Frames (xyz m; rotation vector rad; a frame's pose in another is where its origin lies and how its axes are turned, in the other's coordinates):
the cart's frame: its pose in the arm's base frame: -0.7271 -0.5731 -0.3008 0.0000 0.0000 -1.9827
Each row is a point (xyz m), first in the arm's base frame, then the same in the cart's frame.
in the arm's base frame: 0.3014 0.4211 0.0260
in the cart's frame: -1.3228 0.5444 0.3268
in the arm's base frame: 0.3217 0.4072 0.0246
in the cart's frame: -1.3182 0.5686 0.3254
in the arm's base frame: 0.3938 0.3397 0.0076
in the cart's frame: -1.2852 0.6617 0.3084
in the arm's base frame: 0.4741 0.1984 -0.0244
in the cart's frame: -1.1879 0.7919 0.2764
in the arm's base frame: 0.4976 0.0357 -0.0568
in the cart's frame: -1.0482 0.8785 0.2440
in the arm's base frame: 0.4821 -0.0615 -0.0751
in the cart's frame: -0.9529 0.9032 0.2257
